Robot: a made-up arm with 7 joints.
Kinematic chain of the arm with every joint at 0, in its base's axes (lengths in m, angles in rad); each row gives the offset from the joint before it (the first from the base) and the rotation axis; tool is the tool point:
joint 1: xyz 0 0 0.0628 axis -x
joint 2: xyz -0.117 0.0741 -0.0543 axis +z
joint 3: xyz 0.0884 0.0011 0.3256 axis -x
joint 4: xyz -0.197 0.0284 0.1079 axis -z
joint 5: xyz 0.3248 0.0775 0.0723 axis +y
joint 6: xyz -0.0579 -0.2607 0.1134 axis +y
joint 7: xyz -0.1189 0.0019 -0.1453 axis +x
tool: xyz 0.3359 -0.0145 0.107
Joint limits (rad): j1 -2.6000..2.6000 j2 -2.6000..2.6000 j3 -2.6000..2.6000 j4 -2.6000..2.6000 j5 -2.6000..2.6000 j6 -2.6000..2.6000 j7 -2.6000..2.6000
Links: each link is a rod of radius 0.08 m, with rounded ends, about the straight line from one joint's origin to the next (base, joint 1, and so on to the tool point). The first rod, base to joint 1, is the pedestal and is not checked.
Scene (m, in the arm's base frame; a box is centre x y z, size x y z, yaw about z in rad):
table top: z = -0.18
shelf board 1: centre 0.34 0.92 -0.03 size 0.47 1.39 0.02 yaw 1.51
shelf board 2: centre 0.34 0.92 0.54 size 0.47 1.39 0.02 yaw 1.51
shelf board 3: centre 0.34 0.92 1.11 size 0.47 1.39 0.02 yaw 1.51
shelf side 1: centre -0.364 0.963 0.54 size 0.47 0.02 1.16 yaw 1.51
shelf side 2: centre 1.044 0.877 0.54 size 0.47 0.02 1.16 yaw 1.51
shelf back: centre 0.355 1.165 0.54 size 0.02 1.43 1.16 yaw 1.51
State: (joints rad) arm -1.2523 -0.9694 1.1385 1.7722 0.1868 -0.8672 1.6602
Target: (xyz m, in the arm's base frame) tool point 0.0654 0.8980 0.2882
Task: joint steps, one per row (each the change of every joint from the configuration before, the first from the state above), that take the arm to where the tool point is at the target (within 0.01 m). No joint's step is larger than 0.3 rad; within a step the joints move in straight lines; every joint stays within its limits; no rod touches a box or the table.
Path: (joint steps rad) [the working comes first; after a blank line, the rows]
Joints at the target: 0.1347 -1.2608 1.6058 2.4421 0.0549 -1.1306 1.6147
Straight joint move there: touches shelf board 2.

1: 0.1614 -0.0329 0.1756 0.2070 -0.2815 -0.2180 -0.1017
2: 0.1613 -0.0329 0.1757 0.2069 -0.2815 -0.2179 -0.1017
3: 0.1614 -0.0328 0.1756 0.2069 -0.2815 -0.2180 -0.1017
4: 0.1614 -0.0329 0.1757 0.2070 -0.2815 -0.2180 -0.1017
5: 0.1854 -0.0400 -0.0589 -0.0395 0.2485 0.1521 0.0904
6: 0.1853 -0.0400 -0.0588 -0.0395 0.2485 0.1521 0.0903
7: 0.1854 -0.0399 -0.0588 -0.0394 0.2486 0.1522 0.0903
8: 0.1854 -0.0400 -0.0588 -0.0395 0.2485 0.1521 0.0903

